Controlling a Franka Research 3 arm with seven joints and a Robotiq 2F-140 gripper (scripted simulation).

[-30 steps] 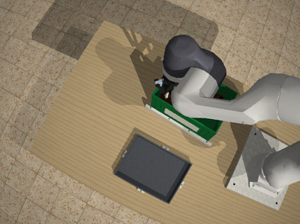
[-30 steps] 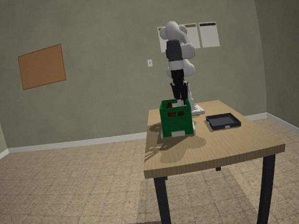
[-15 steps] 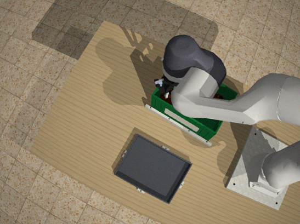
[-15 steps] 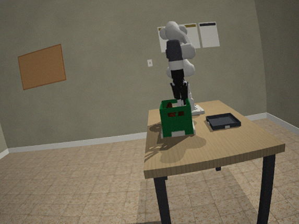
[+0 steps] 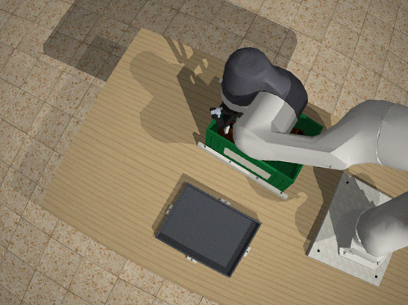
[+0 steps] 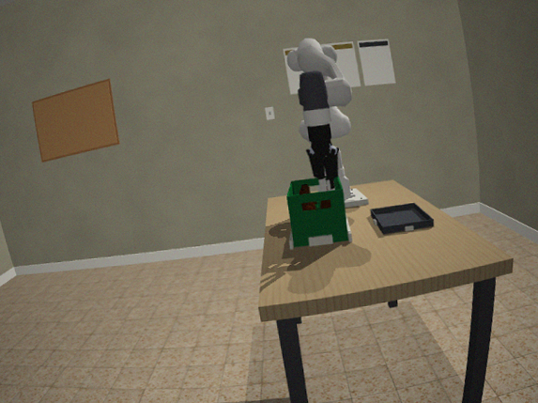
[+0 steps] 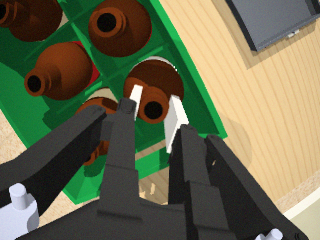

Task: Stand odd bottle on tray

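The glass bottle lies 90 mm behind my hand and 90 mm below it. Round my hand: green crate: 80 mm behind, 50 mm to the right, 90 mm below; then dark grey tray: 120 mm behind, 250 mm to the left, 160 mm below.
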